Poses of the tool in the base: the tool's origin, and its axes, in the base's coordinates. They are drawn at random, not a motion.
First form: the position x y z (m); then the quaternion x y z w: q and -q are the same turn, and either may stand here.
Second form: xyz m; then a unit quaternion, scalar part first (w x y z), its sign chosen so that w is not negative. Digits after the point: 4 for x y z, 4 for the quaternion.
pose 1, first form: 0.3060 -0.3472 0.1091 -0.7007 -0.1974 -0.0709 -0.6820
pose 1, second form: 0.3060 -0.3472 0.1091 0.6820 0.7007 0.1974 0.0709
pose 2, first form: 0.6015 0.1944 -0.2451 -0.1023 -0.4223 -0.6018 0.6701
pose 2, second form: 0.6015 0.1944 -0.2451 0.6701 -0.1023 -0.4223 -0.6018
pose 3, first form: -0.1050 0.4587 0.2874 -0.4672 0.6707 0.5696 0.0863
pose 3, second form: -0.1050 0.4587 0.2874 0.0863 -0.4672 0.6707 0.5696
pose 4, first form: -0.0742 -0.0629 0.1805 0.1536 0.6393 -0.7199 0.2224
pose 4, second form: -0.0742 -0.0629 0.1805 0.2224 0.1536 0.6393 -0.7199
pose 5, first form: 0.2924 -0.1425 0.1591 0.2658 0.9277 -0.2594 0.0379
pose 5, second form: 0.2924 -0.1425 0.1591 0.0379 0.2658 0.9277 -0.2594
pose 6, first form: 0.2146 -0.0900 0.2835 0.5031 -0.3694 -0.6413 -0.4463
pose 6, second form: 0.2146 -0.0900 0.2835 0.4463 -0.5031 0.3694 0.6413
